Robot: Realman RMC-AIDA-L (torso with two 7-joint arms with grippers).
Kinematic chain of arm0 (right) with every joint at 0, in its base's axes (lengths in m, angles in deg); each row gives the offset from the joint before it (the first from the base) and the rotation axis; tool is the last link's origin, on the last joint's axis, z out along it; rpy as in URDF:
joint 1: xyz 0 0 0.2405 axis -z
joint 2: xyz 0 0 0 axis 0.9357 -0.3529 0
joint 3: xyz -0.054 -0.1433 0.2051 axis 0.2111 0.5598 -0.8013
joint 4: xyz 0 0 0 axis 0.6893 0.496 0.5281
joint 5: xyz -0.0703 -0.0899 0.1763 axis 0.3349 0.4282 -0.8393
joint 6: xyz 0 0 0 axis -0.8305 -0.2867 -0.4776
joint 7: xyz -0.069 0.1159 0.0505 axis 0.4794 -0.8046 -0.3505
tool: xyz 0 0 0 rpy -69.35 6.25 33.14
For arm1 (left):
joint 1: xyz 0 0 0.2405 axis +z
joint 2: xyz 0 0 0 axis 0.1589 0.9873 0
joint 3: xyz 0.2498 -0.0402 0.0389 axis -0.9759 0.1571 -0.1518
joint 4: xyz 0 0 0 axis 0.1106 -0.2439 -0.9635
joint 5: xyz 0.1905 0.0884 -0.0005 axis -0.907 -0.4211 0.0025
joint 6: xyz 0 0 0 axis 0.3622 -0.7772 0.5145
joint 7: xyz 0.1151 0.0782 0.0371 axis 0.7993 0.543 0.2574
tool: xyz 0 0 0 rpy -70.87 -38.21 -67.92
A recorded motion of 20 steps. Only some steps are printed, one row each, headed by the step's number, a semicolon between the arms.
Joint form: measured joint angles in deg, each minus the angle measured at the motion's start. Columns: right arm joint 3, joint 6, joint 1, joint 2, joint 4, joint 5, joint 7; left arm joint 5, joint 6, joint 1, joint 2, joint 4, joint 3, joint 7.
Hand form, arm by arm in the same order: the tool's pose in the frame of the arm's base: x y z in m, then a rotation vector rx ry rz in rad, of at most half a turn. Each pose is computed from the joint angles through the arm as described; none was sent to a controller.
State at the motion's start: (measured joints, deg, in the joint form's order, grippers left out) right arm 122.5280 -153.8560 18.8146 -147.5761 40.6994 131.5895 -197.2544; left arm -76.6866 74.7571 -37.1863 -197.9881 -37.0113 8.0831 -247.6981
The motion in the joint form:
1: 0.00 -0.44 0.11 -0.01 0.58 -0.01 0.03; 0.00 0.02 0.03 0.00 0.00 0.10 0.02
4: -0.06 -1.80 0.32 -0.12 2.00 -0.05 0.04; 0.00 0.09 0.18 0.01 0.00 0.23 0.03
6: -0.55 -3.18 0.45 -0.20 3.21 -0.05 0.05; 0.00 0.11 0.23 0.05 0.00 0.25 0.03
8: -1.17 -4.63 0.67 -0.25 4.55 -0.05 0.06; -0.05 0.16 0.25 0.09 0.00 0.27 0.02
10: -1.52 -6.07 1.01 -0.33 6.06 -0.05 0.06; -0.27 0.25 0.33 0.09 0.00 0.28 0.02
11: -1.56 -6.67 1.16 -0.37 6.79 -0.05 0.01; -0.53 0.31 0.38 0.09 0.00 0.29 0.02
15: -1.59 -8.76 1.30 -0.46 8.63 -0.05 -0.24; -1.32 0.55 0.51 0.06 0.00 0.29 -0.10
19: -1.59 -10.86 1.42 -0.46 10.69 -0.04 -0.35; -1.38 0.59 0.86 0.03 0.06 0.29 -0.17
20: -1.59 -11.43 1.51 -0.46 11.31 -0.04 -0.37; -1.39 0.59 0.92 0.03 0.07 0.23 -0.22
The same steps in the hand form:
1: 0.2564 0.4148 0.0046 -2.3383 1.4420 -0.3412; -0.1454 0.3977 0.0353 -2.3327 -1.2905 0.3349
4: 0.2528 0.4144 0.0064 -2.3523 1.4361 -0.3399; -0.1466 0.3974 0.0357 -2.3305 -1.2959 0.3348
6: 0.2493 0.4141 0.0085 -2.3639 1.4371 -0.3330; -0.1471 0.3973 0.0360 -2.3293 -1.2971 0.3353
8: 0.2462 0.4136 0.0114 -2.3739 1.4392 -0.3234; -0.1475 0.3973 0.0364 -2.3278 -1.2980 0.3368
10: 0.2434 0.4127 0.0142 -2.3843 1.4375 -0.3184; -0.1486 0.3970 0.0367 -2.3243 -1.2996 0.3419
11: 0.2421 0.4125 0.0154 -2.3885 1.4348 -0.3175; -0.1496 0.3969 0.0370 -2.3204 -1.3002 0.3469
15: 0.2369 0.4112 0.0183 -2.4064 1.4305 -0.3220; -0.1523 0.3963 0.0377 -2.3083 -1.3041 0.3627
19: 0.2313 0.4104 0.0225 -2.4249 1.4173 -0.3271; -0.1550 0.3952 0.0374 -2.3037 -1.3142 0.3665
20: 0.2300 0.4101 0.0238 -2.4293 1.4135 -0.3283; -0.1554 0.3950 0.0372 -2.3028 -1.3157 0.3679

